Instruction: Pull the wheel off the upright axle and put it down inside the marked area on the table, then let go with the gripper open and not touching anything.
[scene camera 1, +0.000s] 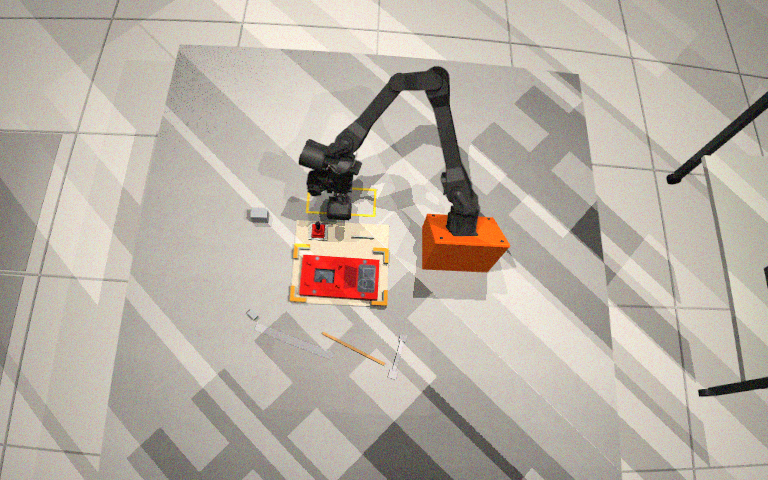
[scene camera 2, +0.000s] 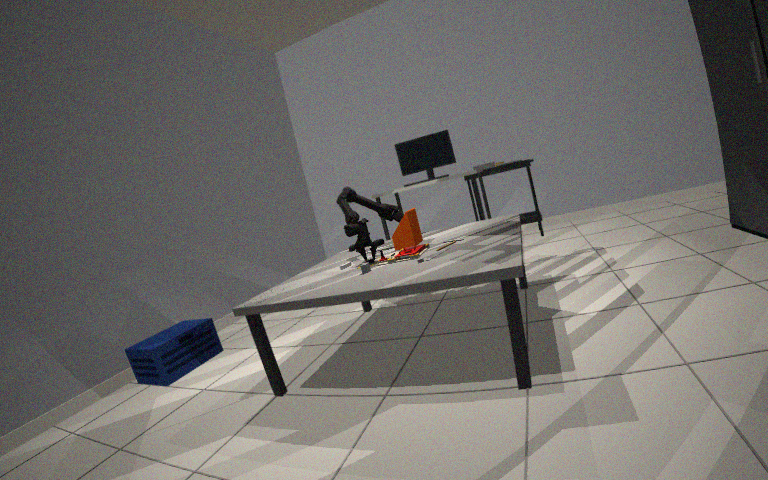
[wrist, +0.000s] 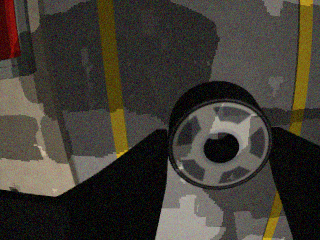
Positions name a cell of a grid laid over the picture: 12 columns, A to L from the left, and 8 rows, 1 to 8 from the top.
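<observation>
My gripper (scene camera 1: F4). Same gripper (wrist: I5).
</observation>
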